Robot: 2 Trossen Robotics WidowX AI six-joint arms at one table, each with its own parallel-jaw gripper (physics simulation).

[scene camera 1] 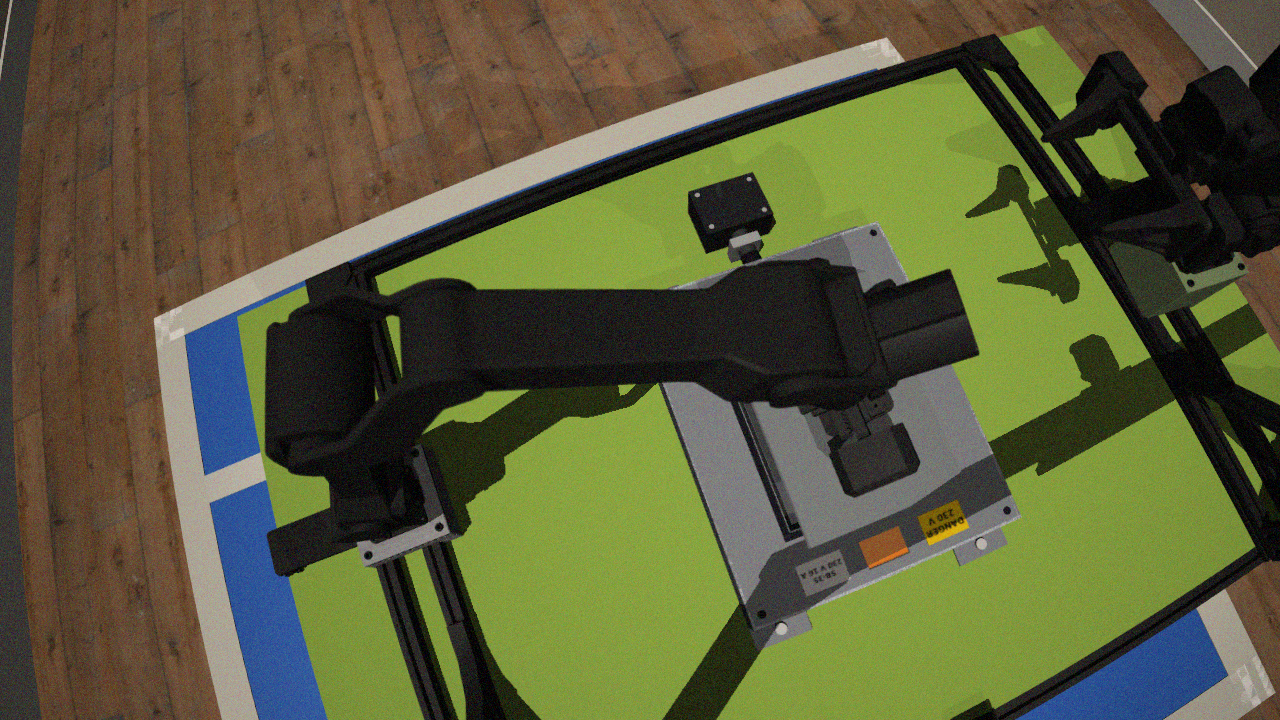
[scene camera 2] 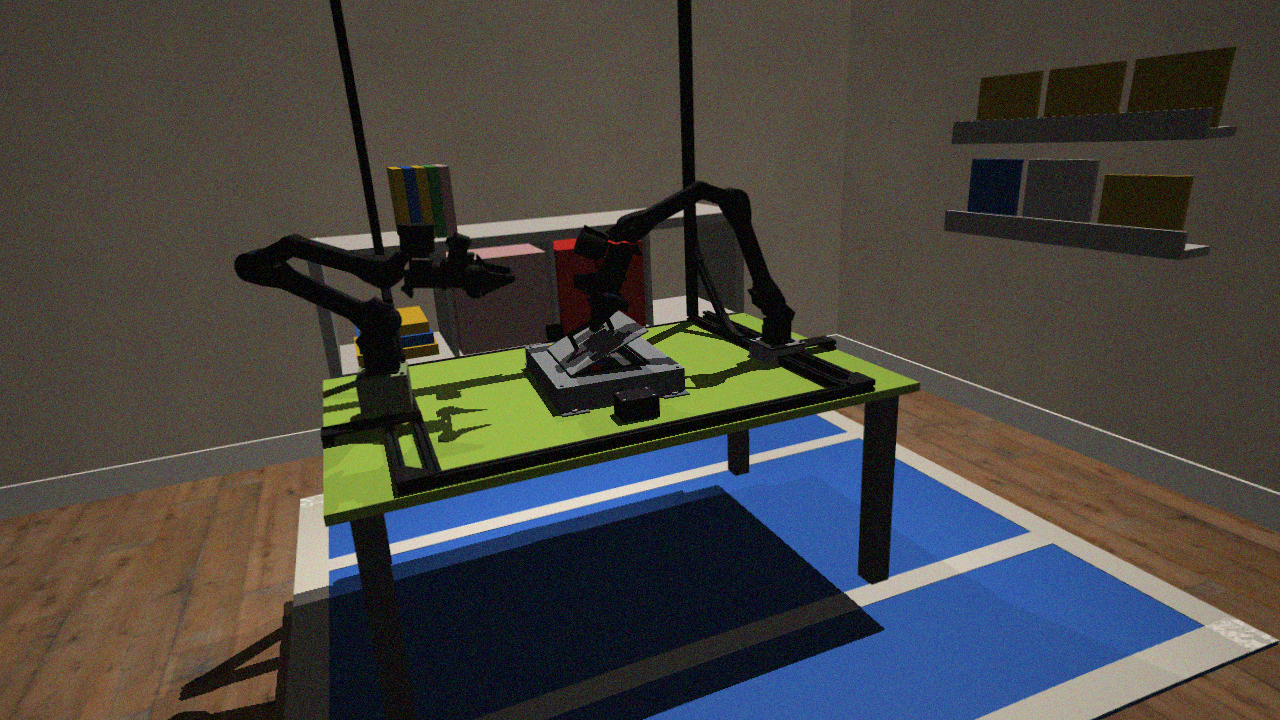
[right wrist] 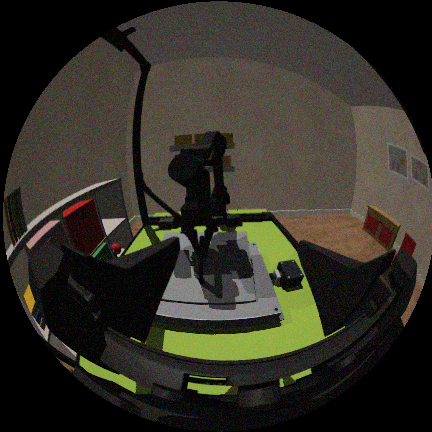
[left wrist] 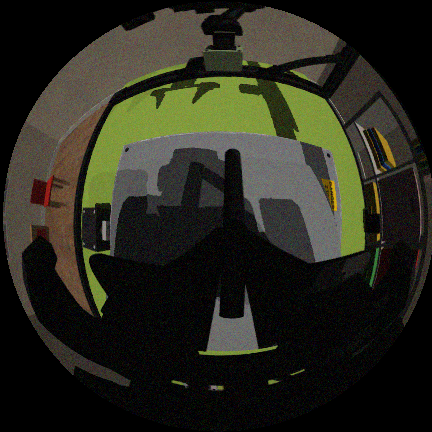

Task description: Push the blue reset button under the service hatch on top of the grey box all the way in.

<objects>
My left gripper shows in scene camera 1 [853,384], in scene camera 2, in the right wrist view [201,258] and in the left wrist view. One and the same spot on my left gripper: [left wrist: 325,304] is [scene camera 2: 593,297].
</objects>
